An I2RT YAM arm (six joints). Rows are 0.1 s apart.
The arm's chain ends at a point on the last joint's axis. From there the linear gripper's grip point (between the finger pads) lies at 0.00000 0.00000 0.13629 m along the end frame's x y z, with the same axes.
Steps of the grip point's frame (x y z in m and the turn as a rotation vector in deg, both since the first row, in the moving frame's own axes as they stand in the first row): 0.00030, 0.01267, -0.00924, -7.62, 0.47, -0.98; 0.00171, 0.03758, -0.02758, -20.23, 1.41, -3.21; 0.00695, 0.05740, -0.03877, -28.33, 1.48, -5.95; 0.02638, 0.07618, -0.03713, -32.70, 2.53, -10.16; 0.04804, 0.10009, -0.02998, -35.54, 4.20, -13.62; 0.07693, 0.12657, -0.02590, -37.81, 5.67, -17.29
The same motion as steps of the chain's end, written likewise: -0.00097, -0.00539, -0.00803, -7.62, 0.47, -0.98; -0.00291, -0.00943, -0.01913, -20.23, 1.41, -3.21; 0.00015, -0.00697, -0.02242, -28.33, 1.48, -5.95; 0.01402, 0.00349, -0.01546, -32.70, 2.53, -10.16; 0.02910, 0.02285, -0.00437, -35.54, 4.20, -13.62; 0.05164, 0.04640, 0.00311, -37.81, 5.67, -17.29
